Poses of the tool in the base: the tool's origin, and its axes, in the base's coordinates. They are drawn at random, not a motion.
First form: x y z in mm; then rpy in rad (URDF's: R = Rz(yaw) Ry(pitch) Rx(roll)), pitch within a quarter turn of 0, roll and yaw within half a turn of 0.
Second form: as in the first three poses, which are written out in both.
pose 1, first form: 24.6, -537.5, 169.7, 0.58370, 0.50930, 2.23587
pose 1, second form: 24.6, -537.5, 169.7, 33.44, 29.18, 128.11
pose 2, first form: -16.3, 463.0, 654.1, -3.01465, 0.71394, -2.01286
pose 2, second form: -16.3, 463.0, 654.1, -172.73, 40.91, -115.33
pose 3, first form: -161.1, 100.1, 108.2, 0.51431, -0.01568, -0.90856
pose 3, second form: -161.1, 100.1, 108.2, 29.47, -0.90, -52.06
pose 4, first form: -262.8, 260.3, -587.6, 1.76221, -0.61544, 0.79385
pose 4, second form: -262.8, 260.3, -587.6, 100.97, -35.26, 45.48
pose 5, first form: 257.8, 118.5, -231.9, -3.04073, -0.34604, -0.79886
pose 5, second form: 257.8, 118.5, -231.9, -174.22, -19.83, -45.77
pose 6, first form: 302.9, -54.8, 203.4, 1.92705, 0.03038, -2.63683
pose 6, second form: 302.9, -54.8, 203.4, 110.41, 1.74, -151.08
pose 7, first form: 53.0, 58.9, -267.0, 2.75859, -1.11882, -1.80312
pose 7, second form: 53.0, 58.9, -267.0, 158.06, -64.10, -103.31
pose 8, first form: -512.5, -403.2, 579.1, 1.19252, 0.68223, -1.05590
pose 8, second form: -512.5, -403.2, 579.1, 68.33, 39.09, -60.50
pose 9, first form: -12.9, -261.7, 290.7, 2.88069, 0.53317, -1.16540
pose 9, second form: -12.9, -261.7, 290.7, 165.05, 30.55, -66.77
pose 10, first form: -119.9, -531.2, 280.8, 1.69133, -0.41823, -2.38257
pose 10, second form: -119.9, -531.2, 280.8, 96.91, -23.96, -136.51
